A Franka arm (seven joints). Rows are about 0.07 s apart.
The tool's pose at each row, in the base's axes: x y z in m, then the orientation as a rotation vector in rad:
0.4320, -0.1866, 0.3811, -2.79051, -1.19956, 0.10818
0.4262, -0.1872, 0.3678, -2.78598, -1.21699, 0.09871
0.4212, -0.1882, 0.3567, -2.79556, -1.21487, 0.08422
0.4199, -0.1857, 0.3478, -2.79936, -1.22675, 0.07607
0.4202, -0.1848, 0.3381, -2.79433, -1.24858, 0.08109
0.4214, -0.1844, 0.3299, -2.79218, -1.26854, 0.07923
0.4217, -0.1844, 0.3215, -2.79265, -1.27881, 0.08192
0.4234, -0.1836, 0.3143, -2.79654, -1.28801, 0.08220
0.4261, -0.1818, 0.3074, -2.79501, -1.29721, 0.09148
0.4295, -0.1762, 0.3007, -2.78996, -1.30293, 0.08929
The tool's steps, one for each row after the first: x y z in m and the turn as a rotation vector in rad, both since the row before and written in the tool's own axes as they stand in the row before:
-0.0041, -0.0021, 0.0138, -0.00488, 0.00408, -0.01190
-0.0039, -0.0017, 0.0115, -0.01070, 0.00606, 0.00354
0.0011, -0.0017, 0.0091, -0.00958, 0.00149, -0.00615
0.0010, 0.0006, 0.0097, -0.00279, -0.00538, -0.01411
0.0012, 0.0014, 0.0081, -0.00628, -0.00191, -0.01232
0.0003, 0.0010, 0.0083, -0.00369, -0.00375, -0.00577
0.0019, 0.0014, 0.0071, -0.00673, -0.00331, -0.00418
0.0033, 0.0014, 0.0067, -0.00004, -0.00679, -0.00557
0.0067, -0.0005, 0.0066, 0.00137, 0.00200, -0.00485

